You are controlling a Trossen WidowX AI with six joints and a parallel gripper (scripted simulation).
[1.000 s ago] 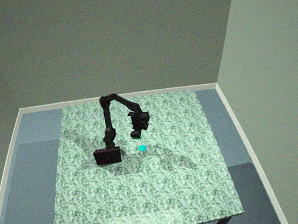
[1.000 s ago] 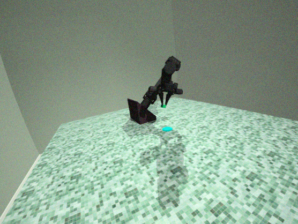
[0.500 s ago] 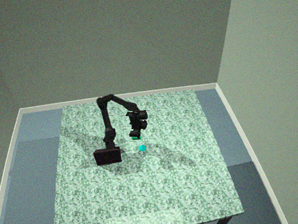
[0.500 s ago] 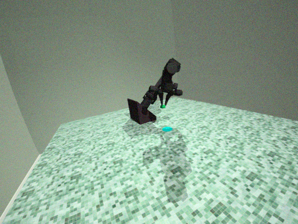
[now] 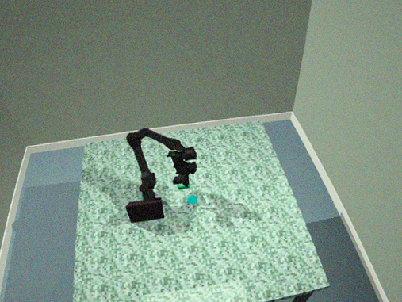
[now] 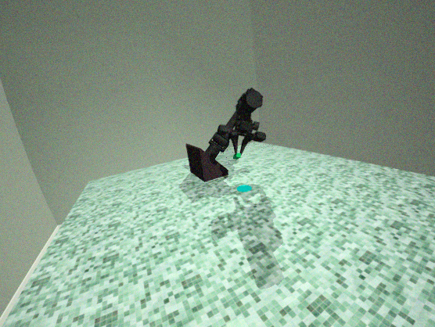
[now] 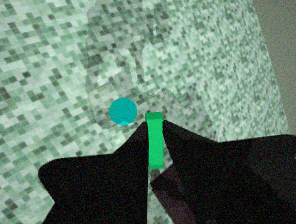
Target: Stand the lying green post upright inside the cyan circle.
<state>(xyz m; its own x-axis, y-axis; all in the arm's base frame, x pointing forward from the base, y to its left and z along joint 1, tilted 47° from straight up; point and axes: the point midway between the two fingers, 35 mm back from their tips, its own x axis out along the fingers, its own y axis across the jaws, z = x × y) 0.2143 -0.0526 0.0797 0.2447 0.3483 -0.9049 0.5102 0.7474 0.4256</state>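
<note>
Right now the cyan circle is 14 cm below my gripper tip and 2 cm ahead of it. Round my gripper tip: green post: 2 cm behind, 1 cm to the left, 1 cm below.
</note>
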